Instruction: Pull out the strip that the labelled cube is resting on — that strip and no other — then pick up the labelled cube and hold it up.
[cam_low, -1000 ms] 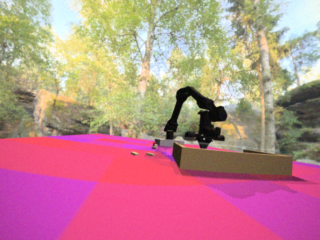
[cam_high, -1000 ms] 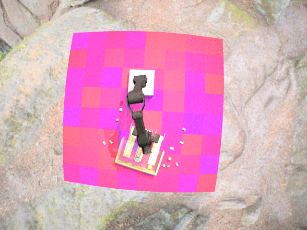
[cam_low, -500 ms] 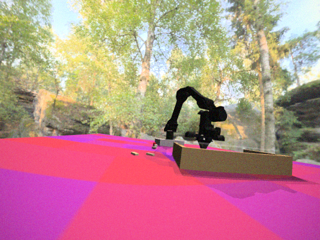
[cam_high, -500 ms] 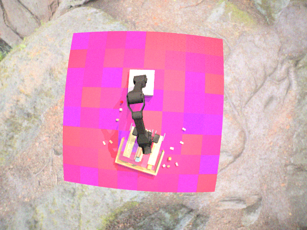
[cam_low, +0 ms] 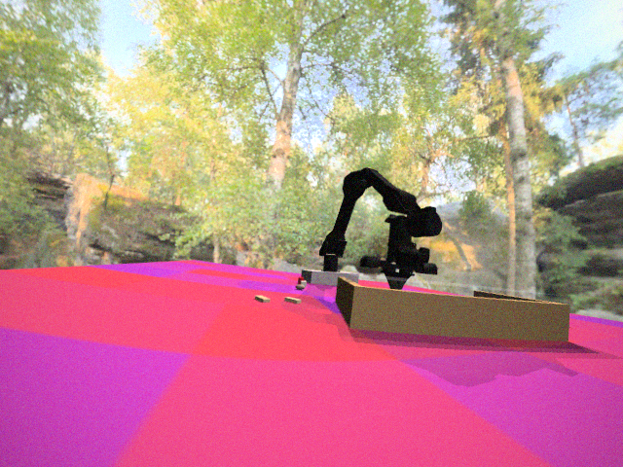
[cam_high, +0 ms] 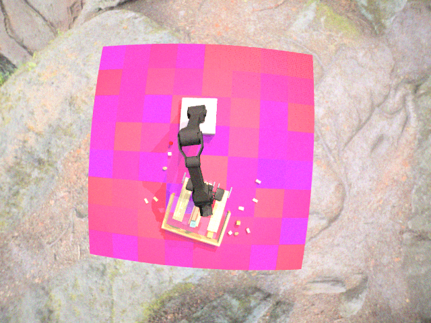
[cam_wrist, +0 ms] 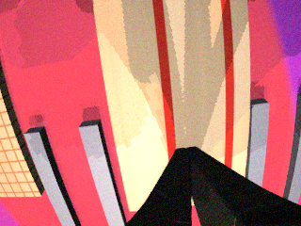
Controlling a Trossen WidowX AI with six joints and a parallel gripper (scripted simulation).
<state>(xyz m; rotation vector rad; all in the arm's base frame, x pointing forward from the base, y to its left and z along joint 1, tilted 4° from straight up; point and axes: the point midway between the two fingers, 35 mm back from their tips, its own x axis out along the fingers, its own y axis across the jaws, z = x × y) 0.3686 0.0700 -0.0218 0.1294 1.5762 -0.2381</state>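
The cube is 20 cm ahead of my gripper tip, 5 cm to the right of it and 2 cm above it.
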